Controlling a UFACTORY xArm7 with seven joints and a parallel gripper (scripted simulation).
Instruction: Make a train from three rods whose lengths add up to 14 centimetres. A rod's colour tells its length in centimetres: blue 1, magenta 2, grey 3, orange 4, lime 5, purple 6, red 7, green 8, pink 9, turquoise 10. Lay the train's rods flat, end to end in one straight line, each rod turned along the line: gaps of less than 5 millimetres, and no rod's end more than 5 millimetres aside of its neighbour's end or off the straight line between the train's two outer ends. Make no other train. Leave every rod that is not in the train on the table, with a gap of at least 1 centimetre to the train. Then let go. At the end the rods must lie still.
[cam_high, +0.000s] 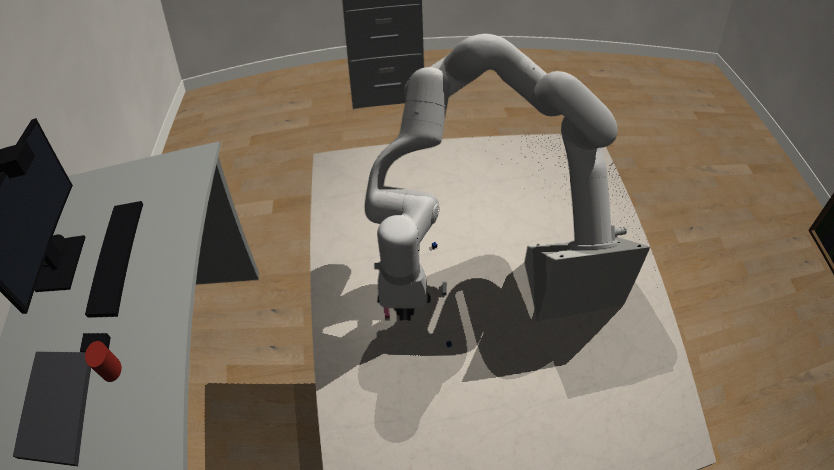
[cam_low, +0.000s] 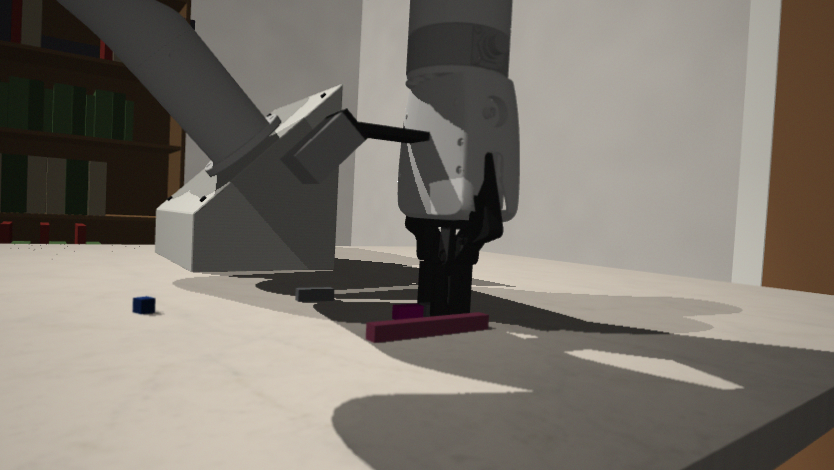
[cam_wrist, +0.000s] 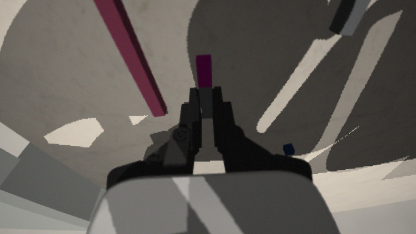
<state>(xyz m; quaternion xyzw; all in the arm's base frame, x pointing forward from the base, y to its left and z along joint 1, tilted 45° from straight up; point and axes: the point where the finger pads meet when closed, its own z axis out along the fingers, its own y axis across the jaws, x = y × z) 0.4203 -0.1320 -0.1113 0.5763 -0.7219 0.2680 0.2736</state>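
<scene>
Now: the magenta rod 10 mm behind my hand, 30 mm to the right of it and 20 mm below it. Also, from my hand: pink rod: 40 mm ahead, 50 mm to the right, 20 mm below; grey rod: 100 mm behind, 50 mm to the right, 20 mm below.
</scene>
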